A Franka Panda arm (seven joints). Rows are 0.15 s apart.
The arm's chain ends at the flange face. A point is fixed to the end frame.
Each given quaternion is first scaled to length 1.
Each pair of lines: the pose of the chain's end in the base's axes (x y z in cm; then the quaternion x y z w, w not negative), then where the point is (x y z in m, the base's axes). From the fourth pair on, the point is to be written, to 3 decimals.
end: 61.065 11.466 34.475 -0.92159 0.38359 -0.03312 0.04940
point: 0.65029 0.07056 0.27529
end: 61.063 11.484 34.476 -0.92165 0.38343 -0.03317 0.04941
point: 0.65029 0.07075 0.27530
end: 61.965 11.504 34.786 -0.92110 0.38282 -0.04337 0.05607
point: 0.66097 0.07127 0.27918
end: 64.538 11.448 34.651 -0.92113 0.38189 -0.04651 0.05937
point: 0.687 0.071 0.278
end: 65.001 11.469 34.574 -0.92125 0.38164 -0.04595 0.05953
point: 0.692 0.071 0.277
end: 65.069 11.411 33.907 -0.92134 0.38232 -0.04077 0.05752
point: 0.692 0.071 0.270
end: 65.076 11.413 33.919 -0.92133 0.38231 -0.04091 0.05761
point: 0.692 0.071 0.270
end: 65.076 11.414 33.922 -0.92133 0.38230 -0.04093 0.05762
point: 0.692 0.071 0.270
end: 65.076 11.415 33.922 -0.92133 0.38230 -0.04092 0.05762
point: 0.692 0.071 0.270
